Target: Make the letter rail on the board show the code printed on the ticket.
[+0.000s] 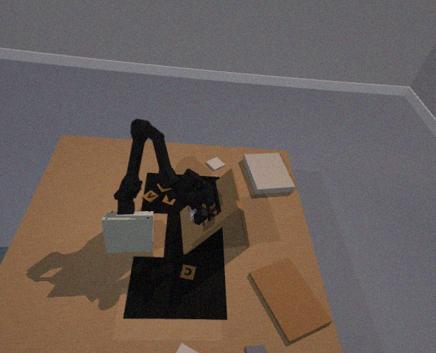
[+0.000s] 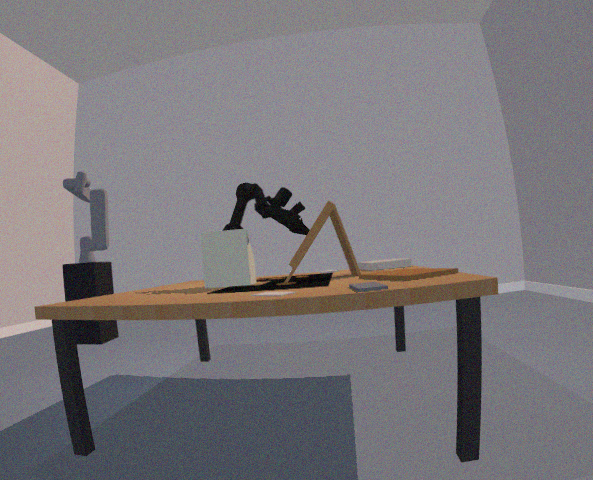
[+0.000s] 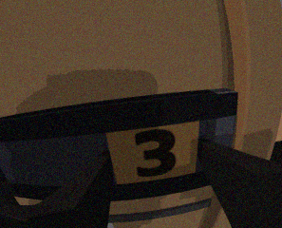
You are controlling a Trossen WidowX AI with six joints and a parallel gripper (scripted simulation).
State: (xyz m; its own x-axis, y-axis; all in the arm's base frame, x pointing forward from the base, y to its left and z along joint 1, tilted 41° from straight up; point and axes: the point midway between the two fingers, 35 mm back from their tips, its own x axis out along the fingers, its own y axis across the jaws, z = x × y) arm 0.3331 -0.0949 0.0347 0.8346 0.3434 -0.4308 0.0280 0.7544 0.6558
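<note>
Right now the white ticket is 60 mm behind my gripper tip, 90 mm to the left of it and 90 mm below it. From my gripper tip the other things lie so: letter tile 50 mm behind, 210 mm to the left, 180 mm below; then flat wooden slab 280 mm ahead, 320 mm to the right, 170 mm below; then black mat 160 mm behind, 20 mm to the left, 180 mm below.
</note>
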